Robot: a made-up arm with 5 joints.
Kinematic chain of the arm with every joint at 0, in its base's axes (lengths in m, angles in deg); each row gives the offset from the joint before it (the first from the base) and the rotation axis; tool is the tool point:
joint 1: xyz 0 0 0.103 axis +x
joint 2: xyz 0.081 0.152 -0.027 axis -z
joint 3: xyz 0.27 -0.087 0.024 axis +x
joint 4: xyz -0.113 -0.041 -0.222 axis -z
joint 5: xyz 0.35 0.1 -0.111 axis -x
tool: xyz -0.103 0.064 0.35
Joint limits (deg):
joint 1: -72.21..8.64
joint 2: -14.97..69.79
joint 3: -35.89..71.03
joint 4: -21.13..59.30
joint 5: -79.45..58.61
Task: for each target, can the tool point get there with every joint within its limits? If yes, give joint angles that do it. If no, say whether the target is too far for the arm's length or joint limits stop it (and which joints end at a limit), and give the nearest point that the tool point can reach.
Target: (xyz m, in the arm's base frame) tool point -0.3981 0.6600 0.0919
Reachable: no: joint limits stop it (at a limit: joint 2, joint 4, joint 5) | nearest point 0.1992 0.6065 0.0928 | short by 0.600 m
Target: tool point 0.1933 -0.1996 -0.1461
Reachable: yes | joints -7.84 28.30 53.09 44.76 -48.36
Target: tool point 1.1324 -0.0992 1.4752
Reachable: no: too far | nearest point 0.4546 -0.0842 0.4720 | short by 1.211 m
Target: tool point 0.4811 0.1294 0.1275
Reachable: yes | joints -13.42 -1.81 34.50 -2.86 -10.99
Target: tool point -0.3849 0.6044 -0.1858
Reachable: no: joint limits stop it (at a limit: joint 2, joint 4, joint 5) | nearest point 0.1992 0.5473 -0.1585 | short by 0.588 m
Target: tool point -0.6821 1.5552 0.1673
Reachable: no: too far | nearest point 0.1992 0.6061 0.1281 | short by 1.296 m
